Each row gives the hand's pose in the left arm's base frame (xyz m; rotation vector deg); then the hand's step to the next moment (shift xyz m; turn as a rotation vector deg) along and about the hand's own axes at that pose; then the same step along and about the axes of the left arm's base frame.
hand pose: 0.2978 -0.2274 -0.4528 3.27 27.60 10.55
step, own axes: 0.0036 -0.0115 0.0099 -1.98 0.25 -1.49
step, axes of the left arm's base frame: 0.0096 -0.0107 0.0060 -2.46 -0.11 -0.39
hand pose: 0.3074 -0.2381 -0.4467 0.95 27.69 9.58
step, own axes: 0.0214 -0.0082 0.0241 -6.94 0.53 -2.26
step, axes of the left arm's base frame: 0.0311 -0.0040 0.0110 -7.18 -0.67 1.23
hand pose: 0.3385 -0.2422 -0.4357 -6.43 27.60 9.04
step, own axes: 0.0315 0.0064 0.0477 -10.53 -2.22 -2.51
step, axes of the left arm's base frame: 0.0480 0.0171 0.0268 -9.95 -3.85 2.88
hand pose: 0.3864 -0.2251 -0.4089 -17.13 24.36 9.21
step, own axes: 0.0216 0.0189 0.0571 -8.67 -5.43 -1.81
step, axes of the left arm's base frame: 0.0371 0.0379 0.0356 -7.32 -6.49 3.50
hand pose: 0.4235 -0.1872 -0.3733 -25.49 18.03 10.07
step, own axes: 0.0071 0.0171 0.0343 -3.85 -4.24 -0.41
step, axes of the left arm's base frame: 0.0116 0.0313 0.0202 -2.72 -4.33 2.61
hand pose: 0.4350 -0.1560 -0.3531 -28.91 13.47 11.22
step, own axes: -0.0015 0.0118 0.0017 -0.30 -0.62 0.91
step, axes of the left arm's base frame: -0.0040 0.0108 -0.0035 0.02 -0.12 1.14
